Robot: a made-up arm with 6 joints.
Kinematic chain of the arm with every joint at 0, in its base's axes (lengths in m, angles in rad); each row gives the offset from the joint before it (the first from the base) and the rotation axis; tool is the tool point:
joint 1: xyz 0 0 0.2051 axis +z
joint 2: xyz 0 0.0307 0 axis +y
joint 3: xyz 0 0 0.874 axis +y
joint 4: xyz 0 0 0.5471 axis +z
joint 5: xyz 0 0 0 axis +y
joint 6: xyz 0 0 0.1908 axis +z
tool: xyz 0 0 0
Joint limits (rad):
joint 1: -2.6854..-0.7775
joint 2: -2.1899..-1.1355
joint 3: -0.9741..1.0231
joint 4: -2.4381..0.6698
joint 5: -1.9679..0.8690
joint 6: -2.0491..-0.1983
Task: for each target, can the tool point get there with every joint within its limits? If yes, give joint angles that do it. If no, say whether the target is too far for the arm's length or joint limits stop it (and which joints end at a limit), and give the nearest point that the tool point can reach.
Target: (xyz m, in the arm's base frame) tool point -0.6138 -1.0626 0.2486
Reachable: no: joint limits stop it (at a limit: joint 1, joint 2, joint 3, joint 4, joint 5) | nearest point -0.4565 0.3392 -0.7722 | short by 1.741 m
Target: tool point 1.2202 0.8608 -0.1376
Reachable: yes | joints -2.5333 -1.9114 0.4952 0.2541 -0.9782 -0.7774
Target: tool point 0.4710 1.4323 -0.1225
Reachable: yes | joints -1.7988 -1.6514 -0.1639 -0.8225 -0.8426 -1.6365
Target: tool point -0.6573 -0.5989 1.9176
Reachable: no: too far | nearest point -0.5984 0.4853 1.2511 | short by 1.274 m
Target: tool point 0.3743 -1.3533 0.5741
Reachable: no: joint limits stop it (at a limit: joint 1, joint 2, joint 3) | nearest point 0.7378 0.1713 1.0607 | short by 1.641 m
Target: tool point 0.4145 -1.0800 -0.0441
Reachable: no: joint limits stop it (at a limit: joint 1, joint 2, joint 3, joint 5) | nearest point 0.6123 0.1081 -0.7729 | short by 1.408 m
